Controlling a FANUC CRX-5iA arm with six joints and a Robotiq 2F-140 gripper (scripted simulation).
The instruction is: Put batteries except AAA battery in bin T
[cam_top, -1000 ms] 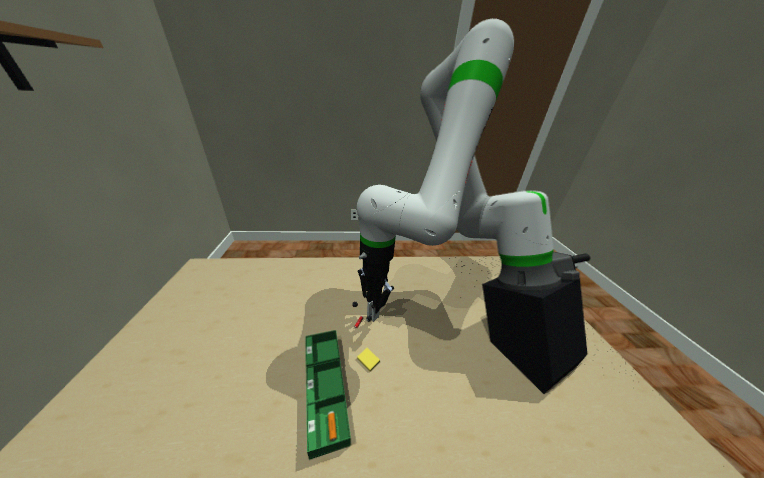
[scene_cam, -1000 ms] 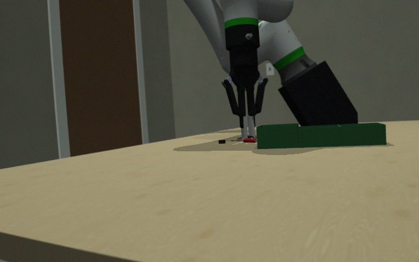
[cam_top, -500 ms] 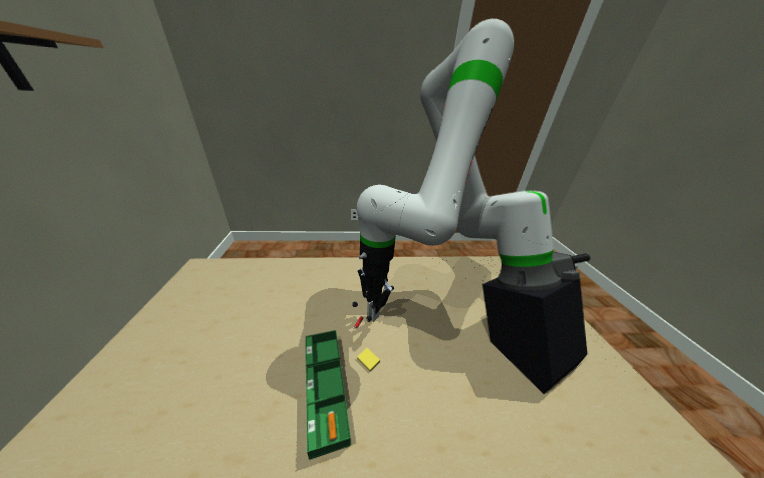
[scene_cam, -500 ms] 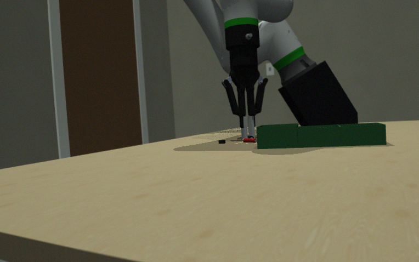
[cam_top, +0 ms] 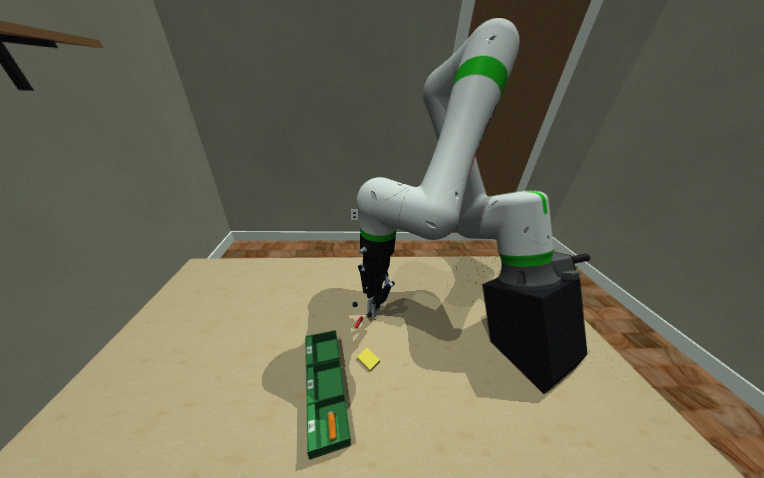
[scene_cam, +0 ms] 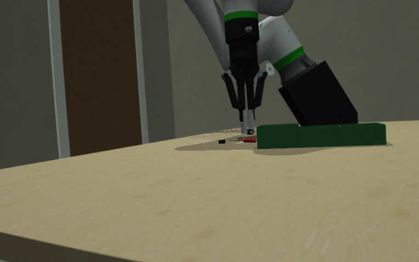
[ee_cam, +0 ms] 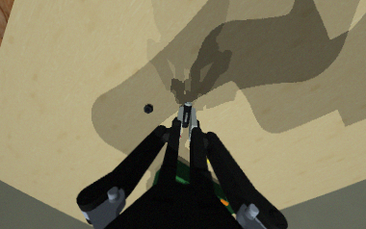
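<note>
My hand is 29 cm to the right of the orange battery, 12 cm short of it and 4 cm above it. Round my hand: small black round piece (6 cm to the right, 6 cm ahead, 5 cm below); red battery (5 cm below, 5 cm ahead, 2 cm to the left); black battery (3 cm below).
</note>
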